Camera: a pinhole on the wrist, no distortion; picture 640 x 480 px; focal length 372.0 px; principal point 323.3 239.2 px. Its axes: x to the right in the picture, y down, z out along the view. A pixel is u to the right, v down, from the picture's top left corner.
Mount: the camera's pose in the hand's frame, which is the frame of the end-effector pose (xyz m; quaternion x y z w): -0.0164 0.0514 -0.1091 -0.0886 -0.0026 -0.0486 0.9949
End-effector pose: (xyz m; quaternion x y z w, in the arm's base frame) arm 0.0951 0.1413 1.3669 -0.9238 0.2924 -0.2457 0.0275
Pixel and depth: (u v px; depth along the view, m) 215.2 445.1 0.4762
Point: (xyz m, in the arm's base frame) -0.0628 -0.1541 0.9589
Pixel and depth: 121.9 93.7 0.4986
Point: 0.0883 0.2916 0.8776
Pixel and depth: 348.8 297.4 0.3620
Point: 0.1287 -0.0284 1.1322
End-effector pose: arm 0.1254 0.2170 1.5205 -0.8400 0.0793 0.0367 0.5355
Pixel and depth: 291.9 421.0 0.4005
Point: 0.0473 0.3151 1.1354
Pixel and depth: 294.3 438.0 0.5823
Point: 0.0261 0.3980 0.9374
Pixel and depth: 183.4 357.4 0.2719
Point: -0.0119 0.2755 1.3030
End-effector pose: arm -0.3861 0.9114 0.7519 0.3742 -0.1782 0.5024 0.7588
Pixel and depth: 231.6 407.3 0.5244
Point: -0.7477 0.6478 1.0639
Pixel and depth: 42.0 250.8 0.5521
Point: -0.7105 0.3684 0.8344
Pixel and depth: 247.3 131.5 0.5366
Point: -0.4031 0.4927 0.9560
